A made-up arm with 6 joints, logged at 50 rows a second.
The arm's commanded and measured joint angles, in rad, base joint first. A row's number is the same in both.
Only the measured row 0 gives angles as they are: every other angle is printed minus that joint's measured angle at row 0.
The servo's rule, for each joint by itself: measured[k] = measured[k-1] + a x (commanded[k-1-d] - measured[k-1]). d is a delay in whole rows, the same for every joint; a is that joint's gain. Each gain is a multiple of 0.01, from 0.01 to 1. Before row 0 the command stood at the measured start. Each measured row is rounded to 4 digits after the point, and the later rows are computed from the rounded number. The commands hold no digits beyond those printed.
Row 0, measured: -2.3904 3.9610 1.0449 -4.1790 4.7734 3.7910
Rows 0 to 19, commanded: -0.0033 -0.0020 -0.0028 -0.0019 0.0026 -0.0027; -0.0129 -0.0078 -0.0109 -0.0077 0.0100 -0.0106; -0.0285 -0.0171 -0.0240 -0.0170 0.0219 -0.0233; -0.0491 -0.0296 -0.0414 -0.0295 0.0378 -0.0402; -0.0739 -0.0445 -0.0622 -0.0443 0.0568 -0.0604; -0.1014 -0.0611 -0.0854 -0.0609 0.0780 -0.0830; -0.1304 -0.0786 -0.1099 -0.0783 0.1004 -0.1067; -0.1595 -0.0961 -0.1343 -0.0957 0.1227 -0.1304; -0.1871 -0.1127 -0.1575 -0.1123 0.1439 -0.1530; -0.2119 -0.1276 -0.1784 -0.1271 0.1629 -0.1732; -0.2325 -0.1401 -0.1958 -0.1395 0.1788 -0.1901; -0.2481 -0.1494 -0.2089 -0.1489 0.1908 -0.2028; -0.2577 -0.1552 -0.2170 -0.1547 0.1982 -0.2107; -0.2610 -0.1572 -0.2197 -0.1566 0.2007 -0.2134; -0.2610 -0.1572 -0.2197 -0.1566 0.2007 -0.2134; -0.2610 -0.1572 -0.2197 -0.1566 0.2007 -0.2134; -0.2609 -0.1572 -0.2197 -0.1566 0.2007 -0.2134; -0.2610 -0.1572 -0.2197 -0.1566 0.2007 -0.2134; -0.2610 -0.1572 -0.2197 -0.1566 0.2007 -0.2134; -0.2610 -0.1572 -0.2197 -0.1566 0.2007 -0.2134
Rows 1 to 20, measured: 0.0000 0.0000 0.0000 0.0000 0.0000 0.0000; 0.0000 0.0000 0.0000 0.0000 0.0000 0.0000; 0.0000 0.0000 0.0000 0.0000 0.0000 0.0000; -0.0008 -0.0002 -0.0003 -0.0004 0.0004 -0.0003; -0.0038 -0.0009 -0.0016 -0.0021 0.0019 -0.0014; -0.0100 -0.0024 -0.0043 -0.0055 0.0051 -0.0038; -0.0198 -0.0048 -0.0088 -0.0110 0.0103 -0.0078; -0.0333 -0.0084 -0.0152 -0.0187 0.0177 -0.0136; -0.0503 -0.0131 -0.0236 -0.0284 0.0273 -0.0212; -0.0703 -0.0190 -0.0340 -0.0399 0.0390 -0.0306; -0.0926 -0.0259 -0.0460 -0.0527 0.0524 -0.0416; -0.1162 -0.0337 -0.0594 -0.0664 0.0670 -0.0539; -0.1401 -0.0422 -0.0737 -0.0804 0.0823 -0.0670; -0.1632 -0.0510 -0.0884 -0.0940 0.0977 -0.0805; -0.1844 -0.0599 -0.1029 -0.1066 0.1126 -0.0940; -0.2027 -0.0685 -0.1166 -0.1177 0.1263 -0.1068; -0.2173 -0.0765 -0.1290 -0.1266 0.1382 -0.1185; -0.2282 -0.0838 -0.1399 -0.1335 0.1482 -0.1289; -0.2364 -0.0904 -0.1495 -0.1388 0.1566 -0.1382; -0.2425 -0.0964 -0.1579 -0.1429 0.1637 -0.1465
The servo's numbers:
d 3
a 0.25 0.09 0.12 0.23 0.16 0.11

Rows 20 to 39, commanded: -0.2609 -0.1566 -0.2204 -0.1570 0.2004 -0.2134; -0.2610 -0.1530 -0.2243 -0.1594 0.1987 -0.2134; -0.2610 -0.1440 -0.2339 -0.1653 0.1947 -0.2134; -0.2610 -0.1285 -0.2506 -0.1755 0.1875 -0.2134; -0.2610 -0.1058 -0.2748 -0.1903 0.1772 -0.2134; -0.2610 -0.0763 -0.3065 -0.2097 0.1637 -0.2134; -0.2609 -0.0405 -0.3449 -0.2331 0.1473 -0.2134; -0.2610 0.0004 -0.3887 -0.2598 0.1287 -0.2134; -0.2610 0.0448 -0.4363 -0.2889 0.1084 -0.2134; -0.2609 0.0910 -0.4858 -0.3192 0.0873 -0.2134; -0.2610 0.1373 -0.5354 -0.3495 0.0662 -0.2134; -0.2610 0.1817 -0.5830 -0.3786 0.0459 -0.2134; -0.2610 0.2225 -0.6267 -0.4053 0.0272 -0.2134; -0.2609 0.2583 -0.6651 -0.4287 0.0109 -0.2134; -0.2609 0.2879 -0.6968 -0.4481 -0.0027 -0.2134; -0.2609 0.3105 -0.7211 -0.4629 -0.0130 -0.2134; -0.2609 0.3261 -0.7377 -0.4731 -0.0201 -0.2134; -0.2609 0.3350 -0.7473 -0.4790 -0.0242 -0.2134; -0.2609 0.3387 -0.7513 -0.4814 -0.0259 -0.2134; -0.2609 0.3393 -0.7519 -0.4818 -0.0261 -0.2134
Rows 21 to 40, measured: -0.2471 -0.1019 -0.1653 -0.1461 0.1696 -0.1539; -0.2506 -0.1069 -0.1718 -0.1485 0.1746 -0.1604; -0.2532 -0.1114 -0.1775 -0.1504 0.1788 -0.1662; -0.2551 -0.1155 -0.1826 -0.1519 0.1823 -0.1714; -0.2566 -0.1189 -0.1876 -0.1536 0.1849 -0.1760; -0.2577 -0.1212 -0.1932 -0.1563 0.1865 -0.1801; -0.2585 -0.1219 -0.2001 -0.1607 0.1867 -0.1838; -0.2591 -0.1205 -0.2091 -0.1675 0.1852 -0.1871; -0.2596 -0.1165 -0.2208 -0.1772 0.1818 -0.1900; -0.2599 -0.1097 -0.2357 -0.1901 0.1763 -0.1926; -0.2602 -0.0998 -0.2541 -0.2061 0.1687 -0.1949; -0.2604 -0.0868 -0.2760 -0.2251 0.1591 -0.1969; -0.2605 -0.0708 -0.3012 -0.2467 0.1476 -0.1987; -0.2606 -0.0521 -0.3293 -0.2703 0.1346 -0.2003; -0.2607 -0.0311 -0.3597 -0.2952 0.1204 -0.2017; -0.2608 -0.0083 -0.3917 -0.3205 0.1055 -0.2030; -0.2608 0.0157 -0.4245 -0.3454 0.0904 -0.2041; -0.2608 0.0402 -0.4572 -0.3690 0.0755 -0.2051; -0.2608 0.0645 -0.4889 -0.3906 0.0613 -0.2060; -0.2608 0.0880 -0.5188 -0.4096 0.0483 -0.2068
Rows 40 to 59, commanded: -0.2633 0.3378 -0.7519 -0.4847 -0.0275 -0.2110; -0.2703 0.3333 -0.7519 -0.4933 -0.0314 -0.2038; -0.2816 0.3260 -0.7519 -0.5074 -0.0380 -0.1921; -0.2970 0.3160 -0.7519 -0.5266 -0.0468 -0.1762; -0.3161 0.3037 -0.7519 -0.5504 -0.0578 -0.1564; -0.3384 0.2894 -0.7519 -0.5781 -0.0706 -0.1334; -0.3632 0.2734 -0.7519 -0.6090 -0.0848 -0.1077; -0.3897 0.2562 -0.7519 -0.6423 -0.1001 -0.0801; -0.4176 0.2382 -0.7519 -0.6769 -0.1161 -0.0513; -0.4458 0.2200 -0.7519 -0.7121 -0.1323 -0.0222; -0.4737 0.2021 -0.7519 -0.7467 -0.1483 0.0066; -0.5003 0.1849 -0.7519 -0.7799 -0.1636 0.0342; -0.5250 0.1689 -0.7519 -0.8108 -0.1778 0.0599; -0.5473 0.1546 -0.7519 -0.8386 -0.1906 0.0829; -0.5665 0.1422 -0.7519 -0.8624 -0.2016 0.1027; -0.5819 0.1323 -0.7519 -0.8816 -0.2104 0.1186; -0.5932 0.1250 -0.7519 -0.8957 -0.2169 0.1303; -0.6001 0.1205 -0.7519 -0.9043 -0.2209 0.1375; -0.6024 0.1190 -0.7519 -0.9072 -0.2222 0.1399; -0.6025 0.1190 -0.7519 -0.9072 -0.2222 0.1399
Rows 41 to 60, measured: -0.2608 0.1102 -0.5462 -0.4256 0.0367 -0.2075; -0.2608 0.1308 -0.5708 -0.4384 0.0267 -0.2081; -0.2608 0.1496 -0.5925 -0.4484 0.0183 -0.2087; -0.2614 0.1665 -0.6116 -0.4567 0.0110 -0.2090; -0.2636 0.1815 -0.6284 -0.4651 0.0042 -0.2084; -0.2681 0.1945 -0.6432 -0.4748 -0.0026 -0.2066; -0.2753 0.2054 -0.6562 -0.4867 -0.0097 -0.2033; -0.2855 0.2142 -0.6677 -0.5014 -0.0174 -0.1981; -0.2987 0.2210 -0.6778 -0.5190 -0.0259 -0.1910; -0.3148 0.2257 -0.6867 -0.5397 -0.0353 -0.1818; -0.3335 0.2284 -0.6945 -0.5633 -0.0457 -0.1706; -0.3545 0.2293 -0.7014 -0.5894 -0.0570 -0.1575; -0.3773 0.2285 -0.7075 -0.6176 -0.0690 -0.1426; -0.4014 0.2261 -0.7128 -0.6473 -0.0817 -0.1262; -0.4261 0.2224 -0.7175 -0.6778 -0.0948 -0.1086; -0.4508 0.2176 -0.7216 -0.7084 -0.1081 -0.0901; -0.4749 0.2119 -0.7252 -0.7383 -0.1213 -0.0711; -0.4978 0.2056 -0.7284 -0.7668 -0.1341 -0.0520; -0.5188 0.1990 -0.7312 -0.7932 -0.1463 -0.0332; -0.5374 0.1923 -0.7337 -0.8168 -0.1576 -0.0152
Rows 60 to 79, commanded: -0.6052 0.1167 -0.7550 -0.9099 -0.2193 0.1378; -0.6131 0.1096 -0.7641 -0.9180 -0.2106 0.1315; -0.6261 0.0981 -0.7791 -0.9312 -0.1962 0.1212; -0.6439 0.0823 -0.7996 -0.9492 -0.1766 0.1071; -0.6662 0.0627 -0.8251 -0.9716 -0.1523 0.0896; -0.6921 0.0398 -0.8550 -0.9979 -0.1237 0.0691; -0.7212 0.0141 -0.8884 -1.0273 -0.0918 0.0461; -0.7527 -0.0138 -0.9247 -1.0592 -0.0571 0.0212; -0.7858 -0.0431 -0.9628 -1.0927 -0.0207 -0.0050; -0.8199 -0.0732 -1.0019 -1.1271 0.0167 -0.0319; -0.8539 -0.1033 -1.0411 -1.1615 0.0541 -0.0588; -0.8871 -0.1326 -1.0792 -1.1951 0.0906 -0.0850; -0.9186 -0.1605 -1.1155 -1.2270 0.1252 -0.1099; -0.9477 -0.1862 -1.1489 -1.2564 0.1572 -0.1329; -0.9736 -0.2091 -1.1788 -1.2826 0.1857 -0.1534; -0.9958 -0.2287 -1.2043 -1.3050 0.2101 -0.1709; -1.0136 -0.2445 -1.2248 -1.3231 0.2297 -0.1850; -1.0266 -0.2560 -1.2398 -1.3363 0.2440 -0.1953; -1.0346 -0.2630 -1.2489 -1.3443 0.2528 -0.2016; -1.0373 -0.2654 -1.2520 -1.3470 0.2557 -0.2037
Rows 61 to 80, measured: -0.5531 0.1858 -0.7359 -0.8369 -0.1677 0.0016; -0.5654 0.1798 -0.7378 -0.8531 -0.1764 0.0168; -0.5747 0.1743 -0.7395 -0.8655 -0.1837 0.0303; -0.5823 0.1691 -0.7414 -0.8757 -0.1894 0.0421; -0.5900 0.1637 -0.7441 -0.8854 -0.1928 0.0519; -0.5990 0.1578 -0.7483 -0.8959 -0.1933 0.0595; -0.6102 0.1510 -0.7545 -0.9082 -0.1906 0.0647; -0.6242 0.1431 -0.7630 -0.9228 -0.1845 0.0674; -0.6412 0.1338 -0.7740 -0.9401 -0.1748 0.0676; -0.6612 0.1230 -0.7877 -0.9602 -0.1615 0.0652; -0.6841 0.1107 -0.8041 -0.9830 -0.1448 0.0604; -0.7095 0.0969 -0.8231 -1.0082 -0.1249 0.0532; -0.7371 0.0816 -0.8446 -1.0355 -0.1022 0.0438; -0.7663 0.0650 -0.8682 -1.0645 -0.0772 0.0325; -0.7965 0.0472 -0.8935 -1.0945 -0.0504 0.0196; -0.8270 0.0285 -0.9201 -1.1250 -0.0223 0.0054; -0.8572 0.0092 -0.9476 -1.1552 0.0064 -0.0098; -0.8863 -0.0104 -0.9753 -1.1845 0.0351 -0.0256; -0.9137 -0.0300 -1.0028 -1.2122 0.0631 -0.0416; -0.9387 -0.0493 -1.0294 -1.2377 0.0898 -0.0574
